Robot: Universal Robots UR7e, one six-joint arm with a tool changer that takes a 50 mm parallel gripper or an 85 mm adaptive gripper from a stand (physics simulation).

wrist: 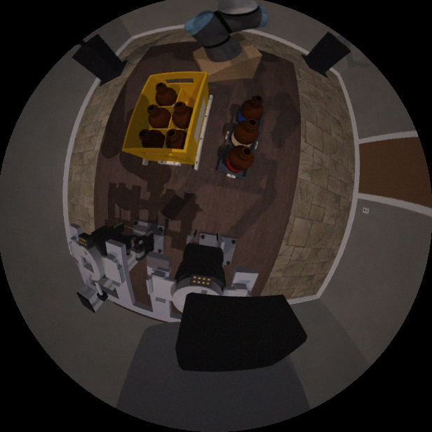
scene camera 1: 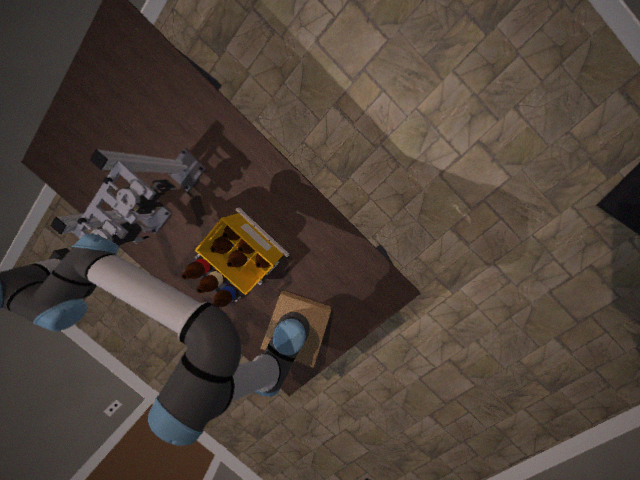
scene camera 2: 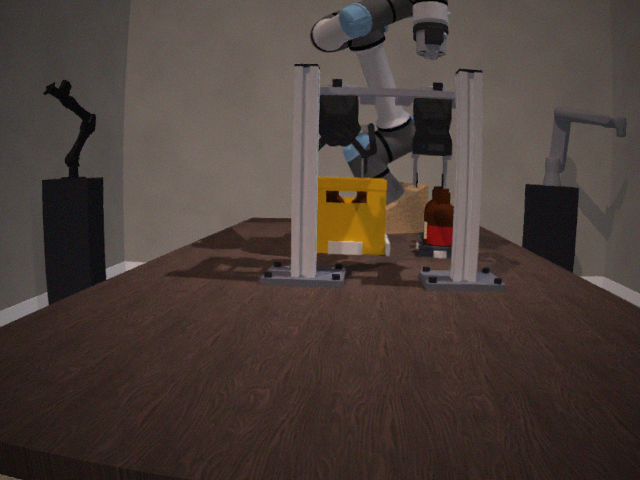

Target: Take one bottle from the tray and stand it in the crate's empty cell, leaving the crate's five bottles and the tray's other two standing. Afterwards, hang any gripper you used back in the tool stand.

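Frame: origin at the arm's base, x ahead, y left, z up, level; millimetres.
Seen in the pictures: hand, its tool point: (scene camera 2: 431, 53).
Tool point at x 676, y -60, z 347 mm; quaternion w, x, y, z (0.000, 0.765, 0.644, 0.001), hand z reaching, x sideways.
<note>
A point is followed by its place in that frame.
The yellow crate (scene camera 1: 232, 222) @(y -292, x 459, z 37 mm) (scene camera 2: 351, 222) @(y -195, x 511, z -27 mm) (wrist: 191, 145) holds five brown bottles; its empty cell (wrist: 187, 92) is at the back right in the wrist view. Beside it, the tray (scene camera 2: 426, 251) @(y -23, x 555, z -88 mm) (wrist: 223, 165) bears three upright bottles: red-labelled (scene camera 1: 195, 268) @(y -2, x 513, z 12 mm) (scene camera 2: 438, 222) @(y 6, x 550, z -21 mm) (wrist: 240, 160), cream-labelled (scene camera 1: 209, 282) @(y 19, x 429, z 14 mm) (wrist: 245, 132) and blue-labelled (scene camera 1: 223, 296) @(y 44, x 345, z 11 mm) (wrist: 251, 108). My arm's tool end (scene camera 2: 431, 49) is bare, above and behind the stand in scene camera 2. The parallel gripper (scene camera 2: 430, 180) hangs in the tool stand (scene camera 2: 305, 170) @(y -328, x 822, z 92 mm), fingers apart and empty. The adaptive gripper (scene camera 2: 338, 121) hangs beside it, partly hidden by a post.
The arm's wooden base block (scene camera 1: 316, 320) @(y -83, x -70, z -33 mm) (scene camera 2: 410, 214) @(y 68, x 96, z -41 mm) (wrist: 245, 70) stands beyond crate and tray. The stand's crossbar (scene camera 2: 382, 93) @(y -196, x 815, z 231 mm) spans its two posts. Two dark pedestals (scene camera 2: 72, 237) (scene camera 2: 550, 222) stand off the table, each bearing another arm.
</note>
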